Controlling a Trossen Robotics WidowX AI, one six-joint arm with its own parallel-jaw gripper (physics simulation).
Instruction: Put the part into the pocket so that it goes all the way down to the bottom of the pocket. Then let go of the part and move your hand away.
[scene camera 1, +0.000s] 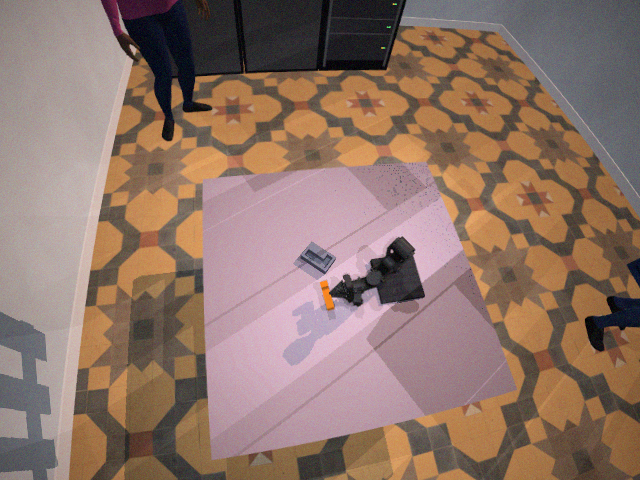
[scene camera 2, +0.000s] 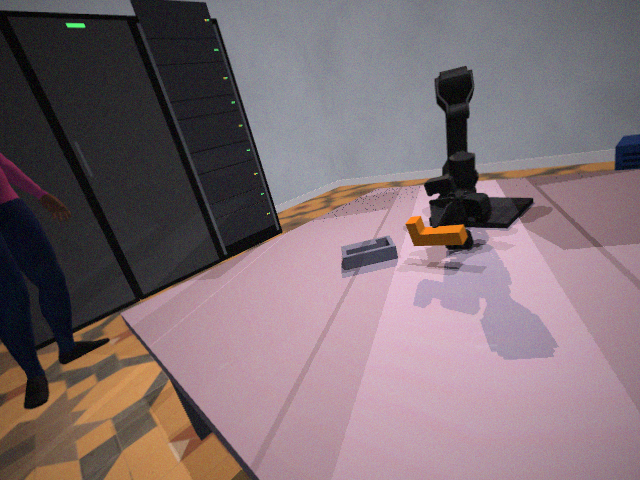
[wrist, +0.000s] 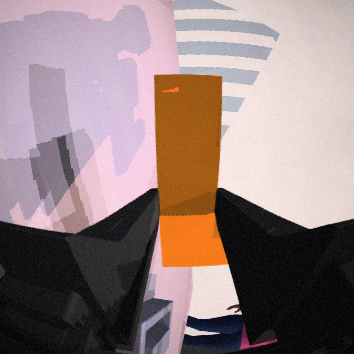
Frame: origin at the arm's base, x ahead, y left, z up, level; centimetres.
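Seen in the pictures: gripper, between the fingertips: (scene camera 1: 329, 295) (scene camera 2: 436, 233) (wrist: 186, 195).
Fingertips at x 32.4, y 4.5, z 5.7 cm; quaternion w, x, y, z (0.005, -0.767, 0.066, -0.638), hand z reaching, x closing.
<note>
Pixels of each thing's top centre, then the offset from my fingertips to it. Level surfaces: height alone.
- orange L-shaped part, centre of its top: (wrist: 261, 178) (scene camera 2: 433, 217) (scene camera 1: 328, 293) dx +1.3, dy +0.3, dz +4.3 cm
- grey block, centre of its top: (wrist: 159, 338) (scene camera 2: 366, 245) (scene camera 1: 318, 256) dx -3.2, dy -20.4, dz -4.4 cm
- pink table, height of its surface: dz -8.1 cm
The orange L-shaped part (scene camera 1: 327, 297) (scene camera 2: 439, 236) (wrist: 188, 145) is a long bar with a short upturned end in scene camera 2. My gripper (scene camera 1: 331, 292) (wrist: 186, 195) is shut on the part. It holds it above the table, with a shadow beneath. The long bar lies about level, and its short end is on the side toward the grey block. The grey block (scene camera 1: 313, 264) (scene camera 2: 369, 258) (wrist: 159, 304) with the recessed pocket lies on the table, apart from the part. In the wrist view a finger hides some of the block.
The pink table (scene camera 1: 248, 248) (scene camera 2: 289, 310) bears the arm's black base plate (scene camera 1: 403, 289) (scene camera 2: 509, 209), to the right of the part in scene camera 1. Dark cabinets (scene camera 1: 279, 36) (scene camera 2: 103, 129) and a person in a pink top (scene camera 1: 149, 10) are beyond the table.
</note>
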